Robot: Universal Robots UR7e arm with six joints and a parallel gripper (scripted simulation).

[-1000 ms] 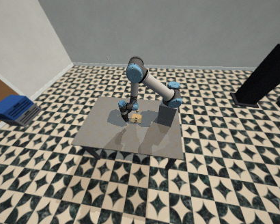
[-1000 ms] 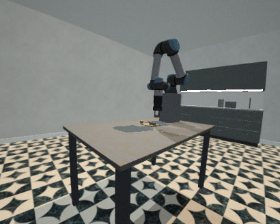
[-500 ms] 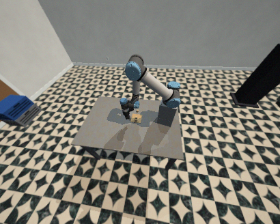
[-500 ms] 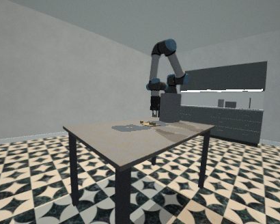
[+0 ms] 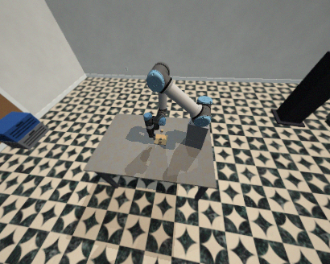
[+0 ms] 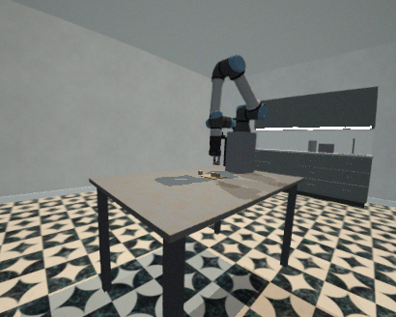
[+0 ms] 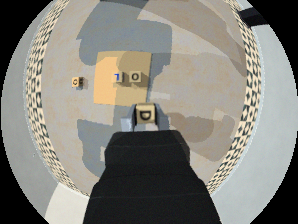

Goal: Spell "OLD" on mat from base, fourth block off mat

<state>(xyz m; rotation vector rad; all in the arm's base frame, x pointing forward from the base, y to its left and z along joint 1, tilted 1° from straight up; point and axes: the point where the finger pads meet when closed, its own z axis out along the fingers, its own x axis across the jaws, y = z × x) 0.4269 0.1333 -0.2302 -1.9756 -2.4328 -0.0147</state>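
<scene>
My gripper is now 40 mm past the tan mat, 70 mm to the left of it and 110 mm above it.
</scene>
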